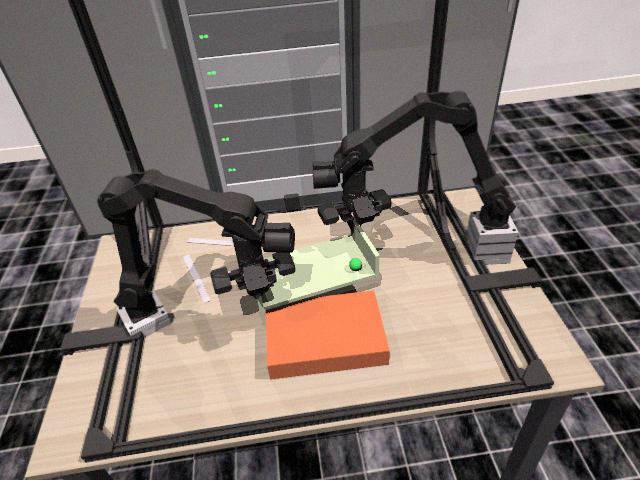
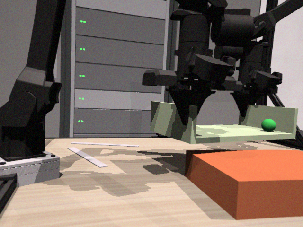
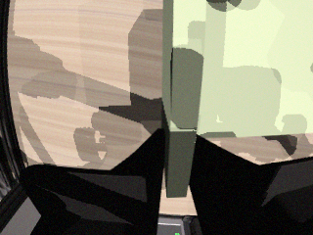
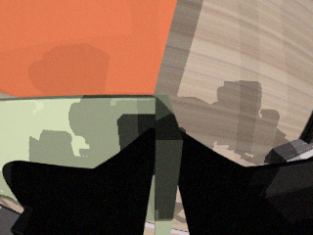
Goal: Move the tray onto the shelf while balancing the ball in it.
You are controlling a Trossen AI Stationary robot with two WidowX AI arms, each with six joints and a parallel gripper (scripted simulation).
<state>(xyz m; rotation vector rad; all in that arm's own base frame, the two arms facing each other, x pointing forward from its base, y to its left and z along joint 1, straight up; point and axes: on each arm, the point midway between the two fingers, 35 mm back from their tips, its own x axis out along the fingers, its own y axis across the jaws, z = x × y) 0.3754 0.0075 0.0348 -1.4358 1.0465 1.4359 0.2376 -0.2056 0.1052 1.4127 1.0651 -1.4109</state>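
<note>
Now: left hand 120 mm short of the green ball, 40 mm above it and 30 mm to the left of it. Also, from my left hand: shelf 250 mm ahead, 140 mm to the right, 100 mm below; pale green tray 140 mm to the right, 80 mm ahead, 50 mm below.
</note>
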